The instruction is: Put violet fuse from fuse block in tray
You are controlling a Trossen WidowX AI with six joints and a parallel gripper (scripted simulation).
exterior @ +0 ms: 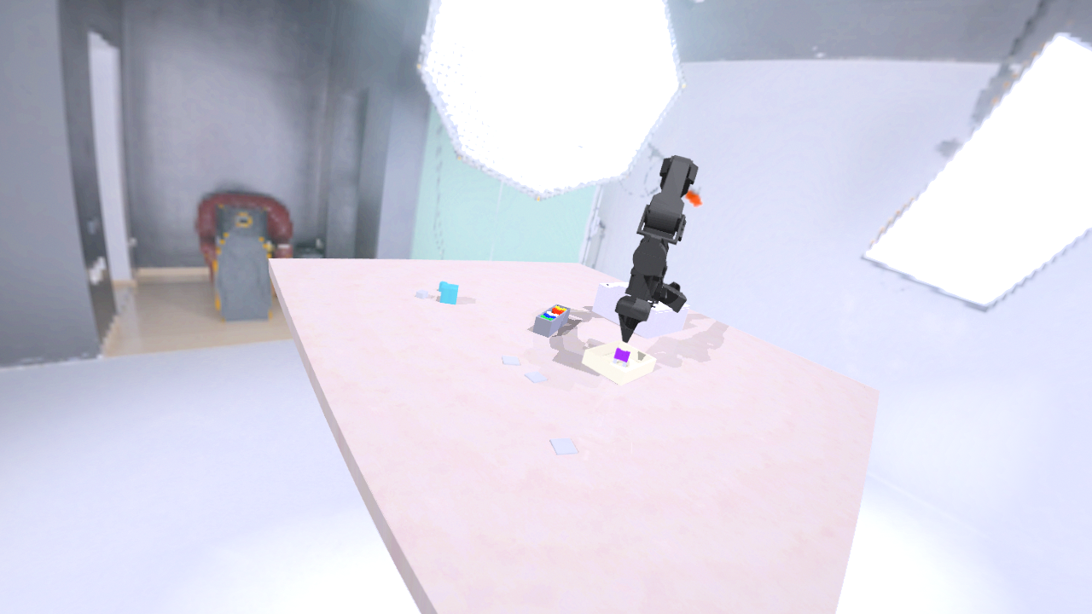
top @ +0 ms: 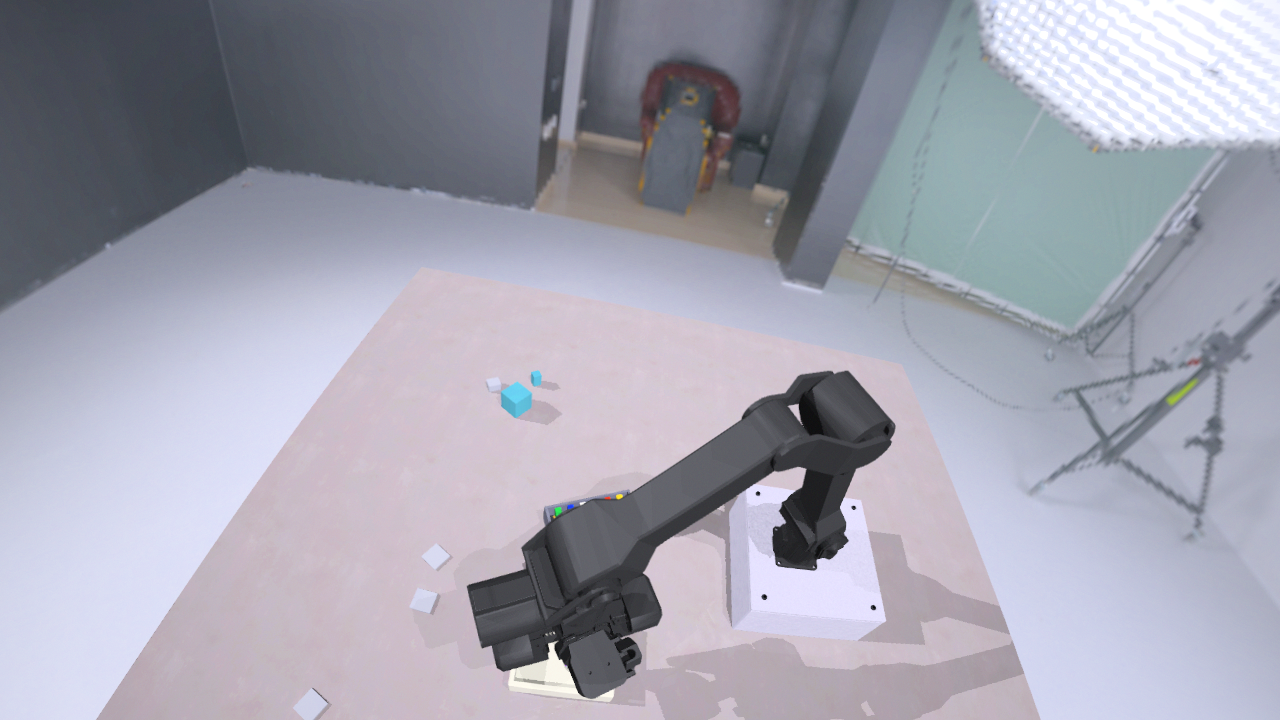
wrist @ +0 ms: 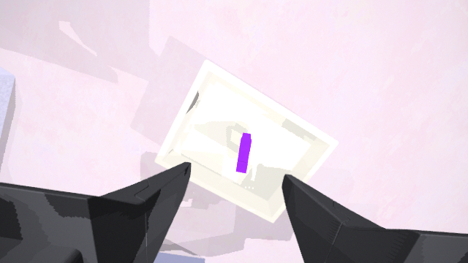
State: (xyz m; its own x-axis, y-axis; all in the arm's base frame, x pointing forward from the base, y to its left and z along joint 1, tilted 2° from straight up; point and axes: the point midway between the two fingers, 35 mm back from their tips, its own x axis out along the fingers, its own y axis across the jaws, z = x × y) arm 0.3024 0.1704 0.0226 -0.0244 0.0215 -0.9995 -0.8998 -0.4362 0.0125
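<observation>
The violet fuse lies 10 mm ahead of my gripper tip and 40 mm below it. Also, from my gripper tip: green fuse 50 mm ahead, 190 mm to the right, 40 mm below; cream tray 10 mm ahead, 70 mm below; blue fuse 30 mm ahead, 200 mm to the right, 40 mm below.
</observation>
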